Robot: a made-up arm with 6 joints.
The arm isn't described. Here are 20 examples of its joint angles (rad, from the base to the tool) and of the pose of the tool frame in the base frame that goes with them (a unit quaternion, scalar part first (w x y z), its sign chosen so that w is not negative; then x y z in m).
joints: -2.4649 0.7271 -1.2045 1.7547 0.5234 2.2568
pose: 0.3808 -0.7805 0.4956 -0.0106 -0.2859 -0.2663 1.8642
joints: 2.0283 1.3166 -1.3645 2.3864 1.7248 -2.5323
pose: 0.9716 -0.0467 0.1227 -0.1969 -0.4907 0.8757 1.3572
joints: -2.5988 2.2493 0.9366 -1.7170 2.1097 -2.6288
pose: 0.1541 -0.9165 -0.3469 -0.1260 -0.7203 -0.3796 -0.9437
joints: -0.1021 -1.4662 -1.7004 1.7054 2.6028 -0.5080
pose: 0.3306 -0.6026 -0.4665 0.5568 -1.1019 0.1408 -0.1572
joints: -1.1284 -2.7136 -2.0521 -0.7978 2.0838 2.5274
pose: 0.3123 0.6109 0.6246 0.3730 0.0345 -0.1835 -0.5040
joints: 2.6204 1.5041 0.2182 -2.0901 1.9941 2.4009
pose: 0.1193 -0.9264 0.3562 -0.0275 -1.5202 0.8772 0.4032
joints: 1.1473 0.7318 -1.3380 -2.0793 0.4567 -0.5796
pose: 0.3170 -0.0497 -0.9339 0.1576 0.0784 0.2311 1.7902
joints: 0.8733 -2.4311 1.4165 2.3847 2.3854 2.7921
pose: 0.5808 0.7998 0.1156 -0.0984 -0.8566 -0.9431 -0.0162
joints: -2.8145 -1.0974 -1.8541 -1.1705 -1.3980 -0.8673
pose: 0.6626 0.0228 -0.7018 -0.2608 0.9725 0.3363 0.1555
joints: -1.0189 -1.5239 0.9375 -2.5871 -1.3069 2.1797
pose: 0.5933 -0.0278 -0.6277 0.5032 -0.7790 1.3164 1.1250
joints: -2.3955 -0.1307 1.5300 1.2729 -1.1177 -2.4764
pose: 0.3570 -0.6664 -0.2193 -0.6168 -0.5086 -0.3872 1.5860
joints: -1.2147 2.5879 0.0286 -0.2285 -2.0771 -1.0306
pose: 0.6019 -0.2646 -0.6590 0.3653 0.2838 -0.8700 -1.1001
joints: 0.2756 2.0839 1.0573 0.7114 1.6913 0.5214
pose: 0.4663 -0.0053 0.2547 -0.8471 0.7930 0.2432 -0.8181
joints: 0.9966 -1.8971 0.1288 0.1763 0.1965 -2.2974
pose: 0.1459 0.2063 0.9619 0.1042 -0.9856 -1.4741 -0.0322
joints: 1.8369 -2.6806 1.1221 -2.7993 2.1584 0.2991
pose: 0.1465 0.4238 -0.2672 -0.8530 0.2481 -1.1264 -0.5598
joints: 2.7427 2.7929 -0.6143 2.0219 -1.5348 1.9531
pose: 0.1701 -0.4635 0.1521 0.8562 -0.8986 0.4068 -1.0719
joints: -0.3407 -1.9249 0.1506 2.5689 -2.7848 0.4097
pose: 0.8276 -0.2569 -0.3107 0.3905 -1.6321 0.6051 -0.0363
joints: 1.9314 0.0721 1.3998 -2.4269 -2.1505 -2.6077
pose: 0.8117 0.2608 0.5182 0.0682 -0.3597 0.7631 1.5109
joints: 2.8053 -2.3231 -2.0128 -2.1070 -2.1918 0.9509
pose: 0.4236 0.2402 -0.8593 -0.1562 0.0470 -0.0775 -0.5658
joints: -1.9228 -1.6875 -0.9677 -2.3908 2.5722 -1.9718
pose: 0.0869 -0.3281 -0.9330 0.1197 0.4543 1.3043 -0.3129
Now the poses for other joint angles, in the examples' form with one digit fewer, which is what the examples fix.
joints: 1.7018 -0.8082 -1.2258 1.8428 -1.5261 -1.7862
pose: 0.710 -0.368 -0.007 0.600 0.193 -1.420 0.837
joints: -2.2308 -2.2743 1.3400 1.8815 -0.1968 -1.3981
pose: 0.286 -0.295 -0.424 0.807 0.863 1.144 0.205
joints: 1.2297 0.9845 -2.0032 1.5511 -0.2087 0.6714
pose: 0.737 -0.309 -0.600 -0.024 0.033 0.254 1.432
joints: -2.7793 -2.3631 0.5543 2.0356 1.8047 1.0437
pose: 0.736 0.078 -0.614 -0.276 1.330 0.485 -0.475
